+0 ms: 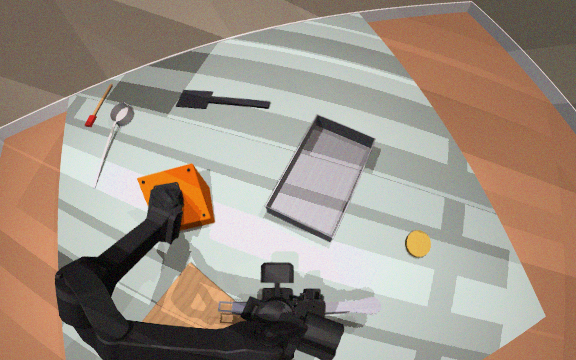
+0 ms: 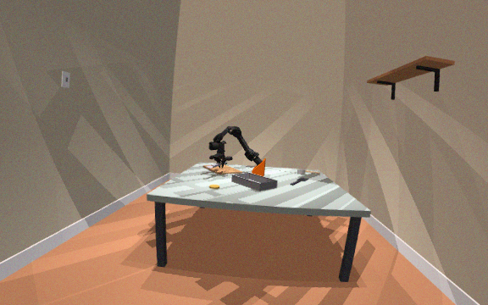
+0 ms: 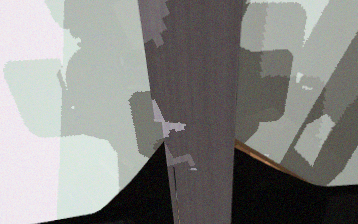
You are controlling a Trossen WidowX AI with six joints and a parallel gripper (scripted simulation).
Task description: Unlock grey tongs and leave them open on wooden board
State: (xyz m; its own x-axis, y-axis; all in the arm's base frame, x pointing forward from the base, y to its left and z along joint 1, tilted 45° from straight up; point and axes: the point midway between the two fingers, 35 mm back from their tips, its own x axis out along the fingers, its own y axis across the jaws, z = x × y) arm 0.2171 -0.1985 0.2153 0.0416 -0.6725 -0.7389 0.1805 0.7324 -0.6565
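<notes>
The wooden board lies 26 cm behind my gripper tip, 7 cm to the right of it and 6 cm below it. The rest, counted from my gripper tip: roasting tin (17 cm ahead, 31 cm to the left, 4 cm below); then yellow disc (38 cm ahead, 7 cm to the left, 6 cm below); then yellow lock piece (2 cm behind, 4 cm above).
</notes>
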